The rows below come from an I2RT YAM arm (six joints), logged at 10 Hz.
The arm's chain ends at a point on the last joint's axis. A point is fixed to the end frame.
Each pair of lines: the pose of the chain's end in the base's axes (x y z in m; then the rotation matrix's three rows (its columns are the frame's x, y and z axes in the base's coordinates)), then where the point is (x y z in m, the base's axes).
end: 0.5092 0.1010 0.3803; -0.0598 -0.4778 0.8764; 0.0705 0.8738 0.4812; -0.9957 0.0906 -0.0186
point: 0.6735 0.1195 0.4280
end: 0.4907 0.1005 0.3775; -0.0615 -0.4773 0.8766; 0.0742 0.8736 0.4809; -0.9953 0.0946 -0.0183
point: 0.6551 0.1188 0.4250
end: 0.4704 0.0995 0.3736; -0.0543 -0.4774 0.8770; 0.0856 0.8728 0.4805; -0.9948 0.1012 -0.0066
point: 0.6344 0.1171 0.4224
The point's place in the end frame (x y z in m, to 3 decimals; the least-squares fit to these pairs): -0.056 -0.058 0.152
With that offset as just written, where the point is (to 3 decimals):
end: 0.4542 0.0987 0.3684; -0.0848 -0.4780 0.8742; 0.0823 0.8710 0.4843; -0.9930 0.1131 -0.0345
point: 0.620 0.117 0.412
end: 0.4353 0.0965 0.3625; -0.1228 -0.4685 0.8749; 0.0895 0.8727 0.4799; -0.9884 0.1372 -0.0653
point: 0.602 0.114 0.400
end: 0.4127 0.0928 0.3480; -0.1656 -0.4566 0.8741; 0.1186 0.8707 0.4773; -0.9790 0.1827 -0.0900
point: 0.581 0.108 0.379
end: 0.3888 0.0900 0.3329; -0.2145 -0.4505 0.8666; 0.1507 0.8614 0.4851; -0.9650 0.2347 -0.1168
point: 0.559 0.105 0.356
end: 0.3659 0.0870 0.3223; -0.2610 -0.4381 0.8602; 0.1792 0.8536 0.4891; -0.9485 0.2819 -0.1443
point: 0.537 0.102 0.337
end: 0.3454 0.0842 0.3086; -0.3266 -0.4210 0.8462; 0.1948 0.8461 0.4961; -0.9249 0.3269 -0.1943
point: 0.517 0.100 0.312
